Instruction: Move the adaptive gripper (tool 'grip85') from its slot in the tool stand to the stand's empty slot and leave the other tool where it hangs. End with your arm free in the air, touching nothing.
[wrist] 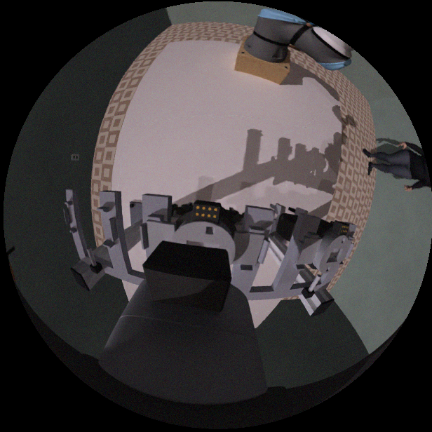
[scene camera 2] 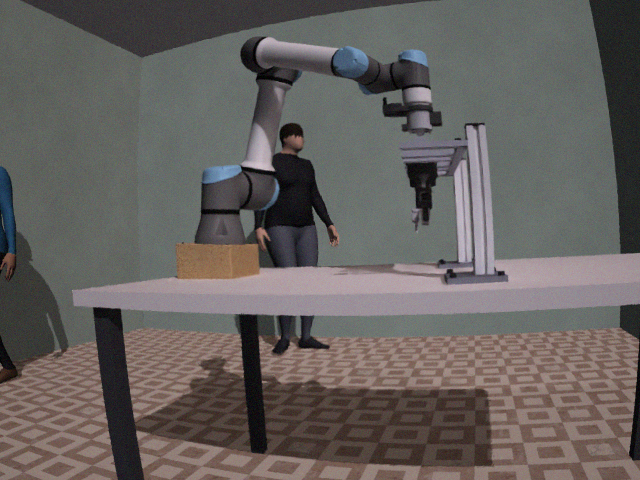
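Where they show: end effector, tool point: [scene camera 2: 420, 130]; arm's base, origin of the base link: [scene camera 2: 219, 243].
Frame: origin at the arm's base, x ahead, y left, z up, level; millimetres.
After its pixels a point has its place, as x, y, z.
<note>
The arm's bare tool changer [scene camera 2: 419, 121] {606, 41, 279} carries no tool and hangs a small gap above the tool stand [scene camera 2: 480, 206] {772, -129, 50} [wrist: 117, 250]. What looks like the adaptive gripper [scene camera 2: 422, 176] [wrist: 209, 239], black with a round grey plate on top, hangs in the stand's middle slot. It is close below the changer, partly hidden by the dark wrist block [wrist: 187, 275] in the wrist view. The other tool [wrist: 325, 248] hangs in the right slot in the wrist view. The left slot, between two fork arms [wrist: 111, 220], is empty. The finger state of the adaptive gripper is unclear.
The stand's tall posts and base feet [scene camera 2: 475, 277] {767, -191, -85} stand on the white table [scene camera 2: 330, 299] {543, -354, -106} [wrist: 200, 100]. The arm's base is on a tan block [scene camera 2: 217, 260] {54, -77, -46} [wrist: 260, 67] at the other end. A person in black [scene camera 2: 294, 191] [wrist: 400, 165] stands beyond the table.
</note>
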